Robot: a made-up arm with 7 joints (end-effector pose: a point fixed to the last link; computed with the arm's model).
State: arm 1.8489 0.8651 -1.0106 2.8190 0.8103 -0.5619 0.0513
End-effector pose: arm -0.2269 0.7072 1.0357 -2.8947 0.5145 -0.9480
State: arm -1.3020 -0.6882 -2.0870 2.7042 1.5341 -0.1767 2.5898
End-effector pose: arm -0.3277 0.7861 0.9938 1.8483 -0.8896 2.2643
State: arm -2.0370 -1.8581 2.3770 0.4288 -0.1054 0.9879 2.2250
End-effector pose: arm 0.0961 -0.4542 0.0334 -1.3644 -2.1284 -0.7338
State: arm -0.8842 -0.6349 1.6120 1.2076 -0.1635 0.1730 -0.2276
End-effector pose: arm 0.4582 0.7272 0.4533 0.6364 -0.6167 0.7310
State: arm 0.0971 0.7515 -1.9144 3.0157 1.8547 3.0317 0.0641
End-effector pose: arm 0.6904 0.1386 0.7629 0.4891 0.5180 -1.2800
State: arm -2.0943 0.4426 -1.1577 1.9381 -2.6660 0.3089 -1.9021
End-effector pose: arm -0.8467 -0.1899 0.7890 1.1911 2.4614 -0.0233
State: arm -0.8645 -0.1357 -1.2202 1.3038 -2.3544 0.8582 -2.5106
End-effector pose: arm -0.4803 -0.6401 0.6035 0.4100 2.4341 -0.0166
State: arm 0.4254 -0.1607 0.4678 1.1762 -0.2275 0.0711 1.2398
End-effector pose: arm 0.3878 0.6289 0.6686 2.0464 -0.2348 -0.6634
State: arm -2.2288 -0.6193 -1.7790 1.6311 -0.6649 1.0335 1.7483
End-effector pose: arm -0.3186 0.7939 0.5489 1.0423 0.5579 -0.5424
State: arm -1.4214 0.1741 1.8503 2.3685 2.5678 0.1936 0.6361
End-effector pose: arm 0.5183 -0.0282 1.2352 -1.5322 -1.3650 0.8178
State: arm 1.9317 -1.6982 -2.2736 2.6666 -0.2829 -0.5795 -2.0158
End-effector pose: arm 0.4804 -1.0449 0.1235 -0.4465 -0.9742 -0.3960
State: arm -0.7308 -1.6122 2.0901 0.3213 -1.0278 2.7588 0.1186
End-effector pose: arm 0.2142 0.1253 0.2539 2.4709 1.4011 1.2136
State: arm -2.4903 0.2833 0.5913 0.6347 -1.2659 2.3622 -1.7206
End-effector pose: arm -0.2382 -0.3465 0.0842 1.7998 1.9755 -0.7817
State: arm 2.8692 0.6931 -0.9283 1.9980 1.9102 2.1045 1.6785
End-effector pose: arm -0.7779 0.4676 0.6018 -0.6316 0.7414 -0.5998
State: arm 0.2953 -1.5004 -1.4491 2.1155 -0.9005 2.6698 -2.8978
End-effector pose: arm -0.5487 -0.6429 0.2591 1.2155 -0.2803 0.8171
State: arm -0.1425 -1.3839 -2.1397 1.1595 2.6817 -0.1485 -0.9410
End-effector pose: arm -0.3229 -0.5140 -0.1820 -0.3914 0.4062 0.3627
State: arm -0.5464 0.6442 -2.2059 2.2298 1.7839 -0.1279 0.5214
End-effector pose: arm 0.0135 -0.4152 1.2428 -0.3128 2.8950 -0.4396
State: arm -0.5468 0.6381 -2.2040 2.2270 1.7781 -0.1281 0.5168
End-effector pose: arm 0.0069 -0.4131 1.2436 -0.2993 2.8946 -0.4380
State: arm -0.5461 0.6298 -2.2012 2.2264 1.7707 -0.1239 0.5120
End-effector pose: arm 0.0007 -0.4109 1.2456 -0.2912 2.8950 -0.4312
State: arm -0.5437 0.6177 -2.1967 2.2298 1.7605 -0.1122 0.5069
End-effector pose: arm -0.0049 -0.4085 1.2495 -0.2924 2.8970 -0.4156
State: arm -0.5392 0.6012 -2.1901 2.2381 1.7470 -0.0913 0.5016
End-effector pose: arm -0.0095 -0.4060 1.2556 -0.3055 2.9009 -0.3894
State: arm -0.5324 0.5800 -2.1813 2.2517 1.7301 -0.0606 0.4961
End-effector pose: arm -0.0130 -0.4031 1.2641 -0.3314 2.9064 -0.3524
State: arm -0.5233 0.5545 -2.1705 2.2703 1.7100 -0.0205 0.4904
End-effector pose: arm -0.0153 -0.3996 1.2746 -0.3695 2.9135 -0.3053
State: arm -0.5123 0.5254 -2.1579 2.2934 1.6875 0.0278 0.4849
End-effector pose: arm -0.0164 -0.3954 1.2867 -0.4190 2.9211 -0.2503
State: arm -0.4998 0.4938 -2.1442 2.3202 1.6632 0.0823 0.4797
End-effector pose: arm -0.0163 -0.3901 1.2999 -0.4769 2.9291 -0.1901
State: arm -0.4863 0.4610 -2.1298 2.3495 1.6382 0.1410 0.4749
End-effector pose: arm -0.0151 -0.3836 1.3134 -0.5407 2.9368 -0.1270
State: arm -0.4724 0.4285 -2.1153 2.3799 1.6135 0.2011 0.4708
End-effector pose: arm -0.0129 -0.3761 1.3265 -0.6071 2.9437 -0.0641
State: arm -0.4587 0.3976 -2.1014 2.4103 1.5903 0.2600 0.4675
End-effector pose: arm -0.0098 -0.3677 1.3386 -0.6731 2.9495 -0.0042
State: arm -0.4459 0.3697 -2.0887 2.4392 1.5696 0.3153 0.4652
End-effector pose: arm -0.0061 -0.3589 1.3493 -0.7357 2.9542 0.0507
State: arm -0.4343 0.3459 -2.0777 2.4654 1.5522 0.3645 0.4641
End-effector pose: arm -0.0018 -0.3504 1.3583 -0.7926 2.9573 0.0984
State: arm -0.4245 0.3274 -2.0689 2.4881 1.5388 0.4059 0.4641
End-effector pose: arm 0.0033 -0.3428 1.3654 -0.8419 2.9597 0.1382
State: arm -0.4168 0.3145 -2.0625 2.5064 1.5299 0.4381 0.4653
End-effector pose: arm 0.0090 -0.3367 1.3706 -0.8826 2.9609 0.1686
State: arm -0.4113 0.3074 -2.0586 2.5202 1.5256 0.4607 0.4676
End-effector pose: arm 0.0153 -0.3326 1.3740 -0.9145 2.9613 0.1898
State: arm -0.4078 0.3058 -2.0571 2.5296 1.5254 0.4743 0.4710
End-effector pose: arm 0.0223 -0.3304 1.3757 -0.9382 2.9609 0.2028
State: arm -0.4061 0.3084 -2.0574 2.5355 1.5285 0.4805 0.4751
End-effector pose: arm 0.0298 -0.3299 1.3763 -0.9551 2.9601 0.2088
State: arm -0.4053 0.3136 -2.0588 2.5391 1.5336 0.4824 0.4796
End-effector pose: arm 0.0375 -0.3306 1.3760 -0.9683 2.9588 0.2111
